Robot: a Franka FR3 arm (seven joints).
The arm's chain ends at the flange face. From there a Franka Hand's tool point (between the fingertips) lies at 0.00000 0.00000 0.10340 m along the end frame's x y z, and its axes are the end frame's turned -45 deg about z.
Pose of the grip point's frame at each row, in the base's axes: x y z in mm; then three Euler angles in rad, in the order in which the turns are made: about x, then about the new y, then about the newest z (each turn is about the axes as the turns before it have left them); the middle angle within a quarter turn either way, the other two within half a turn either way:
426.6 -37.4 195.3 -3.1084 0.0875 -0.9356
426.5 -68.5 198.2 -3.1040 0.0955 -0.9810
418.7 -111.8 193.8 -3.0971 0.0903 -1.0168
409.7 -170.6 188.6 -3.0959 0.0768 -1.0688
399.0 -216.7 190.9 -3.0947 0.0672 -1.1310
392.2 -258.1 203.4 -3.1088 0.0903 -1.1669
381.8 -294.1 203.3 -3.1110 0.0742 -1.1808
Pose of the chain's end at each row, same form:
417.6 -40.8 298.2 -3.1084 0.0875 -0.1502
416.6 -72.4 301.1 -3.1040 0.0955 -0.1956
409.4 -116.4 296.7 -3.0971 0.0903 -0.2314
401.8 -175.3 291.6 -3.0959 0.0768 -0.2834
392.1 -221.5 294.0 -3.0947 0.0672 -0.3456
382.9 -261.5 306.3 -3.1088 0.0903 -0.3815
374.1 -297.3 306.4 -3.1110 0.0742 -0.3954

